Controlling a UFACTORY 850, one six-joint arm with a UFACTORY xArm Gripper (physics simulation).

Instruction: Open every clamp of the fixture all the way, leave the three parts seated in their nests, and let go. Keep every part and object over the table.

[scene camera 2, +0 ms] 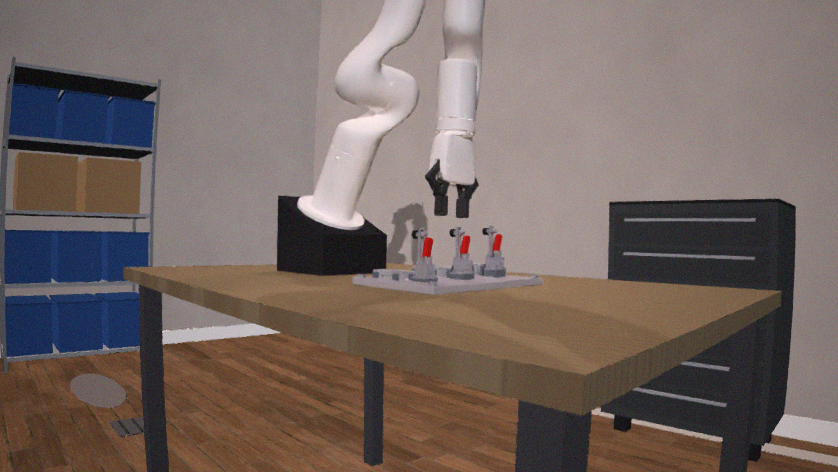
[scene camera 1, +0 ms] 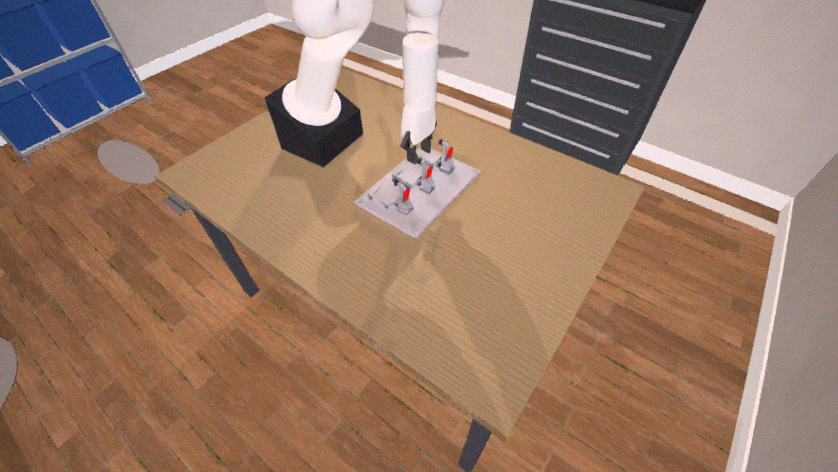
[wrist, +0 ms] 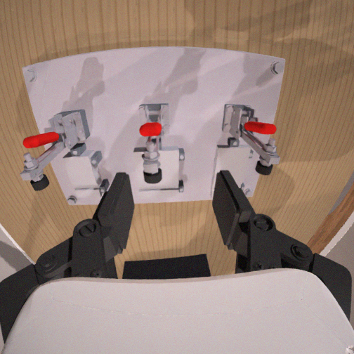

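The fixture's base plate (scene camera 1: 451, 193) (scene camera 2: 433, 287) (wrist: 115, 65) lies on the table. Its three red-handled clamps stand with their arms raised and black pads off the parts: one clamp (scene camera 1: 404, 205) (scene camera 2: 423, 269) (wrist: 233, 117), the middle clamp (scene camera 1: 427, 184) (scene camera 2: 460, 267) (wrist: 150, 129), and the third clamp (scene camera 1: 447, 166) (scene camera 2: 494, 263) (wrist: 73, 129). Three pale flat parts, the left (wrist: 79, 167), middle (wrist: 169, 167) and right (wrist: 231, 162) in the wrist view, lie in their nests. My gripper (scene camera 1: 419, 155) (scene camera 2: 451, 215) (wrist: 172, 188) is open and empty above the fixture, touching no clamp.
The arm's black base block (scene camera 1: 319, 140) (scene camera 2: 328, 252) stands on the wooden table (scene camera 1: 527, 234) (scene camera 2: 498, 328) behind the fixture. A dark drawer cabinet (scene camera 1: 592, 87) (scene camera 2: 697, 237) stands beyond the table, and a shelf rack (scene camera 2: 155, 175) with bins stands to the left.
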